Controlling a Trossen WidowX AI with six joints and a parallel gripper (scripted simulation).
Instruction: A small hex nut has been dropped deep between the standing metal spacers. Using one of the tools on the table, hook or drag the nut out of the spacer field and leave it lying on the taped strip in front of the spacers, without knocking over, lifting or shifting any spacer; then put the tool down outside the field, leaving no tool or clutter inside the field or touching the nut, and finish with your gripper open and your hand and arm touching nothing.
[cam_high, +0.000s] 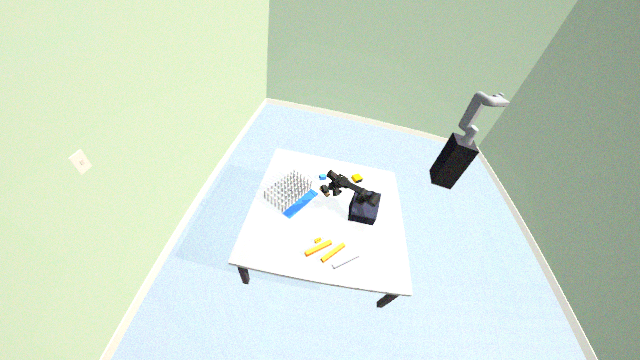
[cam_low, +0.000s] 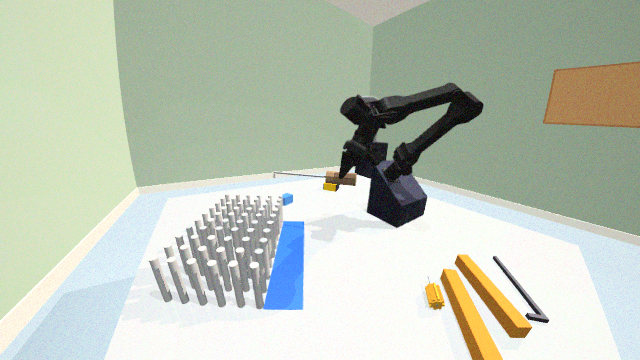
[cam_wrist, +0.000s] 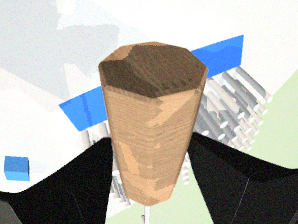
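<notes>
The blue taped strip is 160 mm ahead of my gripper tip, 10 mm to the left of it and 210 mm below it. The rest, counted from my gripper tip: yellow brush-like tool: 70 mm behind, 310 mm to the left, 190 mm below; hex nut: 290 mm ahead, 80 mm to the right, 200 mm below; blue block: 70 mm ahead, 350 mm to the right, 190 mm below.
</notes>
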